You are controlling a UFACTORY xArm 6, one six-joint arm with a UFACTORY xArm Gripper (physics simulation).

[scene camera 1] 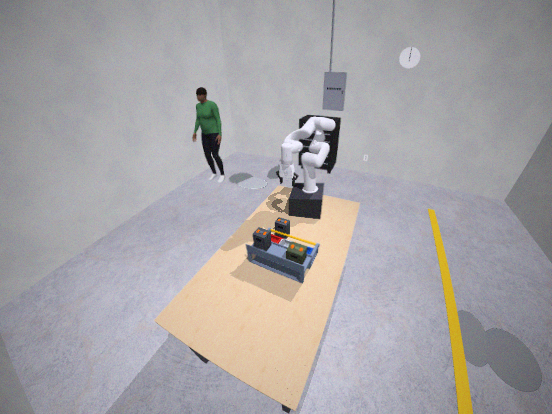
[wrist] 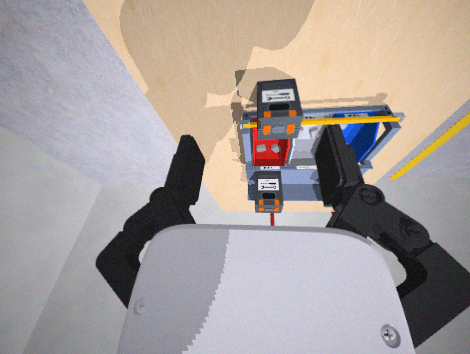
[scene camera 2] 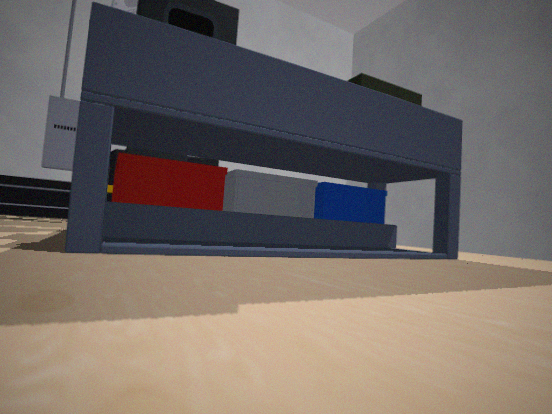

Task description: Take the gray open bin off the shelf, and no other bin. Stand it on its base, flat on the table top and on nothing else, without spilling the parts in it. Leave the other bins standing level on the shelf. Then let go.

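Places are measured from the arm's base along level axes (x ahead, y left, z up), in millimetres.
Pixels of known places: gripper, fingertip midpoint: [scene camera 1: 287, 184] [wrist: 255, 144]; arm's base at its link origin: [scene camera 1: 310, 189].
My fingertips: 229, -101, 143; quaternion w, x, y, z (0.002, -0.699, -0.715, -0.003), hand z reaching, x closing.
For each thing: its top centre in the pictures, then the offset to it from my fingertips, as dx, dy, dz. Level surfaces: height alone.
- gray open bin at its top centre: [scene camera 2: 249, 181] [wrist: 308, 153] [scene camera 1: 286, 244] +333, +143, -243
- red bin at its top centre: [scene camera 2: 163, 170] [wrist: 270, 154] [scene camera 1: 271, 239] +332, +32, -243
- blue bin at its top centre: [scene camera 2: 319, 190] [wrist: 348, 152] [scene camera 1: 302, 250] +336, +255, -243
- yellow bar at its top centre: [wrist: 317, 123] [scene camera 1: 292, 236] +230, +145, -259
- table at its surface level: dz -324
The gray open bin [scene camera 1: 289, 243] [scene camera 2: 270, 192] [wrist: 305, 147] stands level in the lower tier of the blue-gray shelf [scene camera 1: 275, 264] [scene camera 2: 270, 90] [wrist: 300, 192], between the red bin [scene camera 1: 275, 239] [scene camera 2: 170, 181] [wrist: 270, 155] and the blue bin [scene camera 1: 310, 250] [scene camera 2: 350, 202] [wrist: 357, 142]. A finger and a dark toolbox partly hide it in the wrist view. My gripper [scene camera 1: 287, 180] [wrist: 255, 144] is open and empty, high over the table's far end beside the arm's base, well away from the shelf.
A yellow bar [scene camera 1: 295, 237] [wrist: 350, 120] crosses above the bins' robot side. A dark toolbox [scene camera 1: 282, 227] [wrist: 278, 107] stands on the table [scene camera 1: 240, 325] before the shelf. Another dark toolbox [scene camera 1: 261, 239] [wrist: 269, 192] and an olive one [scene camera 1: 296, 253] [scene camera 2: 387, 90] stand on the shelf.
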